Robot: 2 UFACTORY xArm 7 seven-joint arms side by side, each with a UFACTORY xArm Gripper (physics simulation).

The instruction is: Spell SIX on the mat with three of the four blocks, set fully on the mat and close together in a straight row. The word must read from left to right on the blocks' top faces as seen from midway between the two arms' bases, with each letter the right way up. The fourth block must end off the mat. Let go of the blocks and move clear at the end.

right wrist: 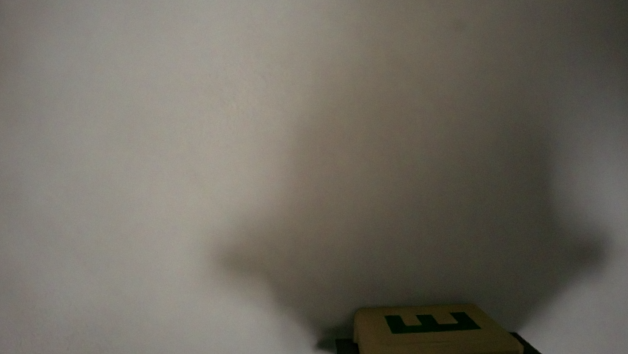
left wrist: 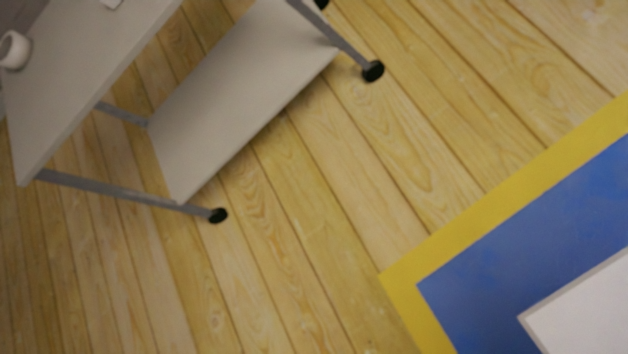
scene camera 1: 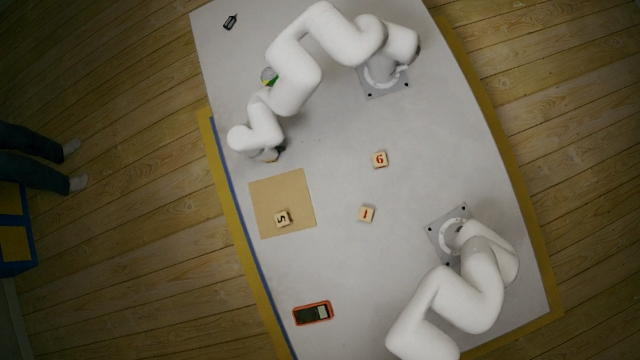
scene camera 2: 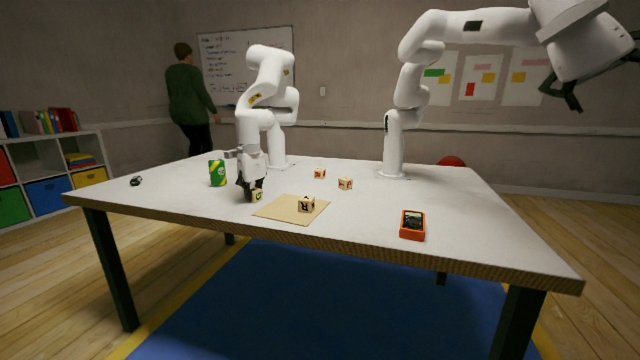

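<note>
The black S block (scene camera 1: pixel 282 219) (scene camera 2: pixel 306 204) rests on the tan mat (scene camera 1: pixel 275 187) (scene camera 2: pixel 280 212), near the mat's lower edge in scene camera 1. The red I block (scene camera 1: pixel 365 214) (scene camera 2: pixel 345 183) and a red block with a 6-like mark on top (scene camera 1: pixel 380 159) (scene camera 2: pixel 320 173) sit off the mat. My right gripper (scene camera 2: pixel 251 194) (right wrist: pixel 435 345) points down and is shut on the green-lettered block (scene camera 2: pixel 256 195) (right wrist: pixel 435 327), at table height off the mat. Its side shows a green E; its top is hidden. My left gripper (scene camera 2: pixel 605 85) is raised, open, partly out of view.
A green can (scene camera 1: pixel 269 76) (scene camera 2: pixel 217 173) stands near the right arm. An orange multimeter (scene camera 1: pixel 313 313) (scene camera 2: pixel 412 225) lies beyond the mat, on the S block's side. A small black object (scene camera 1: pixel 230 22) (scene camera 2: pixel 135 180) lies at the table's far end. The left wrist view shows a cart shelf (left wrist: pixel 245 85).
</note>
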